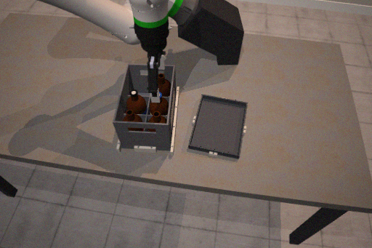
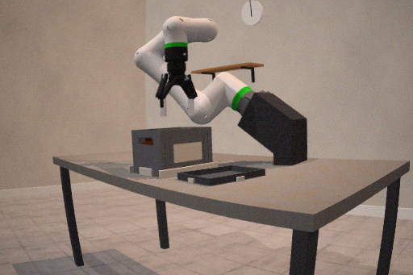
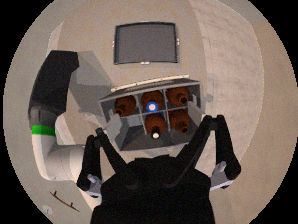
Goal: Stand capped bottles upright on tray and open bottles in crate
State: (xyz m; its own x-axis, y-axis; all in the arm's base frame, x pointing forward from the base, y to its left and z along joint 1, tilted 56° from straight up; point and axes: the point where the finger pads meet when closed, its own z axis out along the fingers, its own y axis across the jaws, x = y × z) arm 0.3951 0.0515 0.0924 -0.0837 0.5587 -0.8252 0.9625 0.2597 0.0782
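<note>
Right now my hand is 10 cm to the left of the white-capped bottle and 15 cm above it. The rest, counted from my hand: open bottle: 10 cm behind, 1 cm to the right, 15 cm below; grey crate: 5 cm to the right, 15 cm below; dark tray: 1 cm behind, 22 cm to the left, 22 cm below.
</note>
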